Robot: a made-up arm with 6 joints.
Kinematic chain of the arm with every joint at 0, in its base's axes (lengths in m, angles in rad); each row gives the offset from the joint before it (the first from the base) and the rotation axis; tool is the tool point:
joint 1: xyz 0 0 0.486 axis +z
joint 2: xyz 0 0 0 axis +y
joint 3: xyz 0 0 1.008 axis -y
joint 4: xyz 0 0 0 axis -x
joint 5: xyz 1.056 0 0 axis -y
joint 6: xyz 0 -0.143 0 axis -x
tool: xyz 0 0 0
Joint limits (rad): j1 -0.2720..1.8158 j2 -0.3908..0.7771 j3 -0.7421..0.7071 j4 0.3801..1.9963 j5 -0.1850..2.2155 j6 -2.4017..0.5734
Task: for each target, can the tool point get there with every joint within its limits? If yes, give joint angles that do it. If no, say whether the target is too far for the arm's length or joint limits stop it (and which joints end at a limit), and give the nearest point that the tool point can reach.
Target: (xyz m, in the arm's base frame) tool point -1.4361 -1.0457 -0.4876
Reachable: no: joint limits stop it (at a limit: joint 1, joint 2, joint 3, joint 4) | nearest point -0.2735 0.8504 0.1568 | short by 2.316 m
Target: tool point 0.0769 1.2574 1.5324
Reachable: yes | joints 1.5507 0.1956 0.1241 1.2016 0.0809 -0.2136
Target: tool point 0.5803 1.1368 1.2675
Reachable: yes | joints 1.1745 0.2306 -0.0584 0.8297 1.9008 -1.1964
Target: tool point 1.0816 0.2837 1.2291
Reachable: yes | joints 0.2489 0.0845 -0.2976 1.6307 1.7499 -0.3869
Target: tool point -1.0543 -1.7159 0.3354
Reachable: no: joint limits stop it (at a limit: joint 1, joint 2, joint 3, joint 4) | nearest point 0.7487 -0.3467 0.1528 | short by 2.271 m
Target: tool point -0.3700 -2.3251 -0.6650
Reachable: no: too far | nearest point 0.7487 -0.3467 0.1528 | short by 2.415 m
